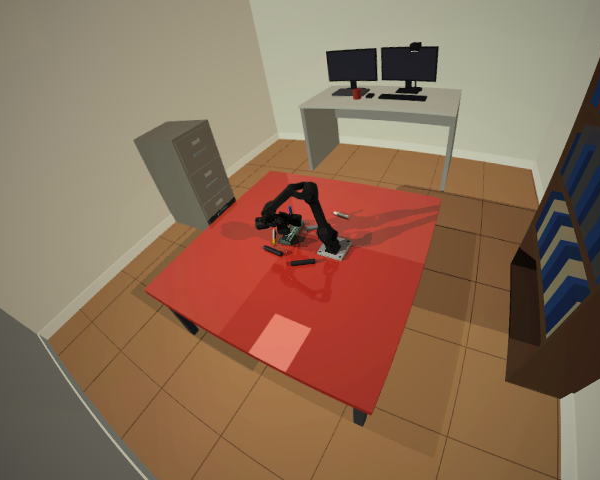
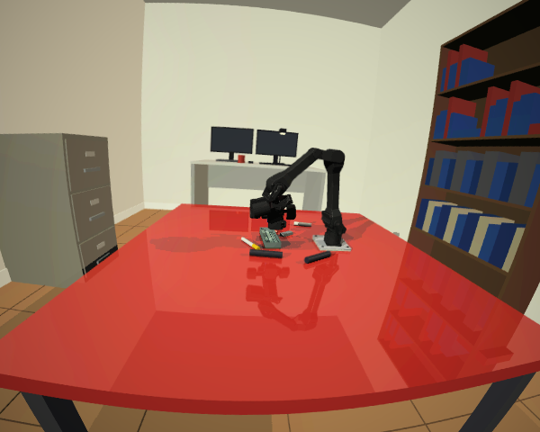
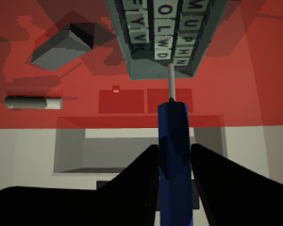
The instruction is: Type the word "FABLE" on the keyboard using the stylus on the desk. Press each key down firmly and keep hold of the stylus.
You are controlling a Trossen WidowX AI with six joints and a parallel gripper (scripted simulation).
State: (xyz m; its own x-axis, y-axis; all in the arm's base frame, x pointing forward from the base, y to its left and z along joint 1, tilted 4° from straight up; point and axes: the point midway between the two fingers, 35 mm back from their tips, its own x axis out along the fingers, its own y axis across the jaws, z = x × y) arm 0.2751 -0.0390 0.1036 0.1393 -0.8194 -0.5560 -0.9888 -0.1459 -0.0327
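Right now the white-and-yellow marker is 11 cm to the left of my gripper tip, 9 cm below it and 7 cm ahead of it. Also, from my gripper tip: dark blue stylus 1 cm below; then small grey block 9 cm below, 9 cm behind, 5 cm to the right; then thin grey tip 5 cm below.
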